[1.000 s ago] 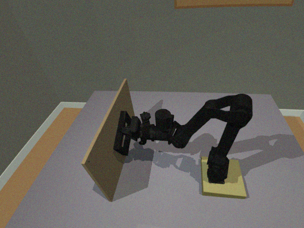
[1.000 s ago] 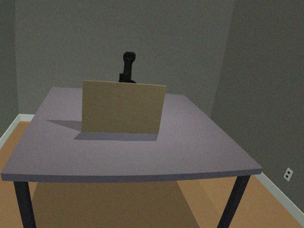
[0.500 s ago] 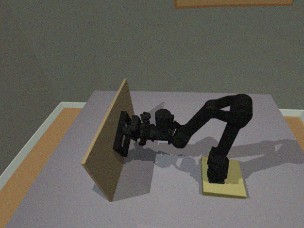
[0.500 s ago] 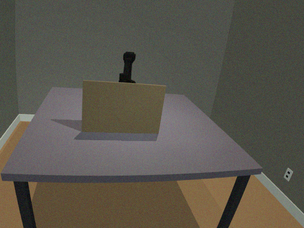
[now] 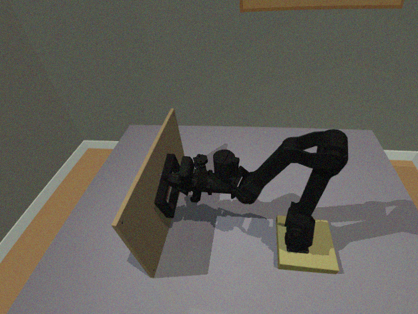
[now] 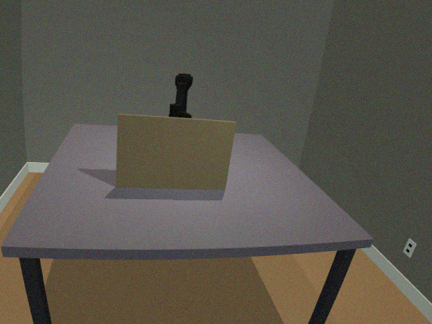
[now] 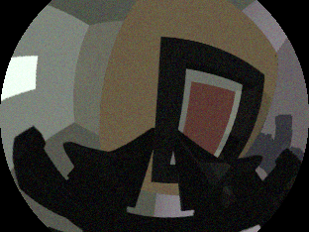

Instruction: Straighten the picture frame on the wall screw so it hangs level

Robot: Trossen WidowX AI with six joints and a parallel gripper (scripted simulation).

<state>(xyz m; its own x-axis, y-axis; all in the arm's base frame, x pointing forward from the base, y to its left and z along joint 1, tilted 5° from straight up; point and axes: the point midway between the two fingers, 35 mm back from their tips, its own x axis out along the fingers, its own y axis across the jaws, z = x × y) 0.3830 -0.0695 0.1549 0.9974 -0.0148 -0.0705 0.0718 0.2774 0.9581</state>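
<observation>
Now: gripper tip 5 cm above the black picture frame and 2 cm to the left of it. Round my gripper tip: tan wall board: 6 cm below, 2 cm to the right, 2 cm ahead.
</observation>
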